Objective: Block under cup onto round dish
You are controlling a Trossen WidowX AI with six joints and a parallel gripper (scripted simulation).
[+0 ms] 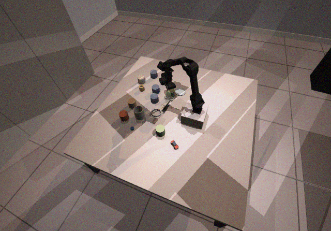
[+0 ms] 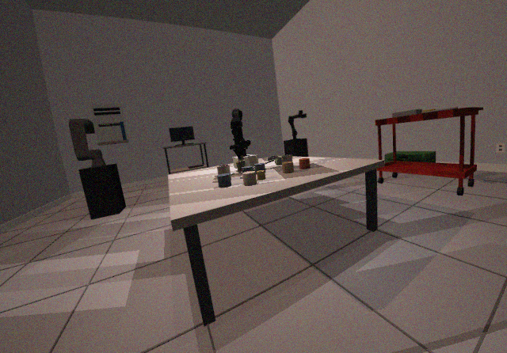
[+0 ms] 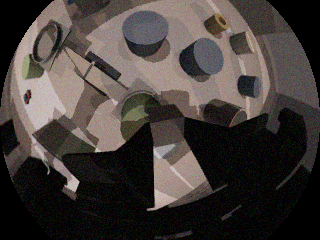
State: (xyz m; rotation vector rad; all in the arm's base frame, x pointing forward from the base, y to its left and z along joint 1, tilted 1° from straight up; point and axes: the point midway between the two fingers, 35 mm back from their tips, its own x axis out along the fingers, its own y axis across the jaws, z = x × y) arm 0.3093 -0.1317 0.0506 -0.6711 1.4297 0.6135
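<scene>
My gripper tip is now 110 mm above the pale round dish, 90 mm to the left of it and 80 mm past it. Also, from my gripper tip: balance 140 mm to the left, 70 mm below, 20 mm behind; tan cylinder 260 mm ahead, 210 mm to the left, 80 mm below; orange cylinder 360 mm to the left, 230 mm ahead, 80 mm below.
</scene>
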